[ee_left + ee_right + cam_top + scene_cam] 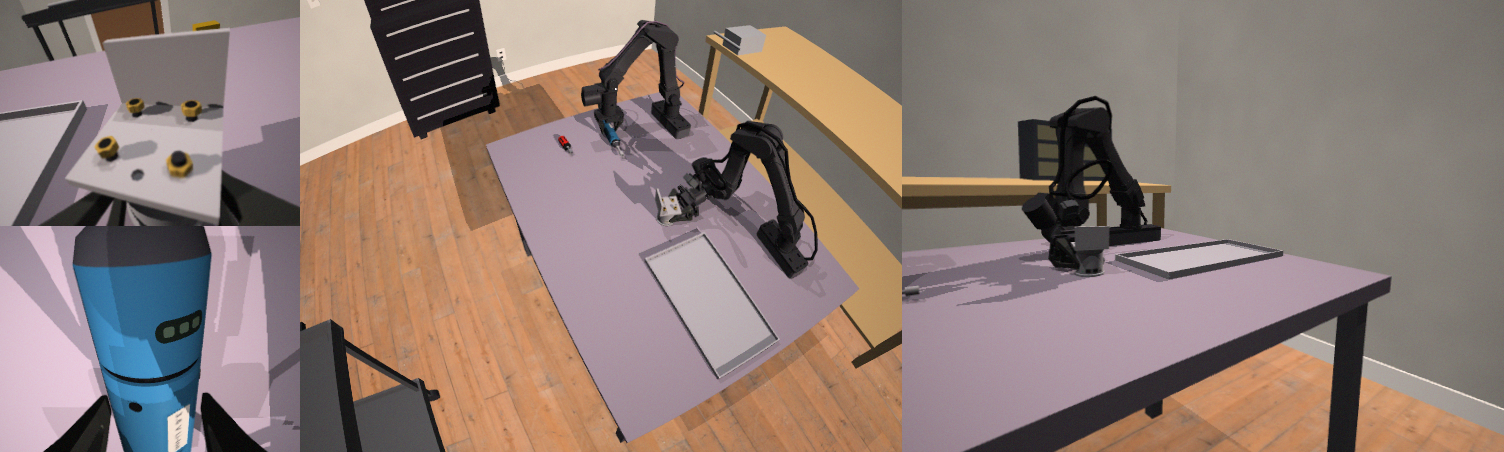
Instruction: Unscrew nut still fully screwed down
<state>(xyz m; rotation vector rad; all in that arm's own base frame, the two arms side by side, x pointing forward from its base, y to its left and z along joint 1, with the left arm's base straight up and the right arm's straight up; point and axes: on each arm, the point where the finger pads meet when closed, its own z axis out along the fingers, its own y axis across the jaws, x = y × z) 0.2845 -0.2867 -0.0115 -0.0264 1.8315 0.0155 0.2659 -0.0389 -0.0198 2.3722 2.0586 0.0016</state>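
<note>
Right now the joint module is 10 mm above my left hand. From my left hand the other things lie so: shallow tray: 320 mm to the left, 30 mm ahead, 20 mm below; then white L-shaped bracket: 50 mm above; then socket: 320 mm to the right.
</note>
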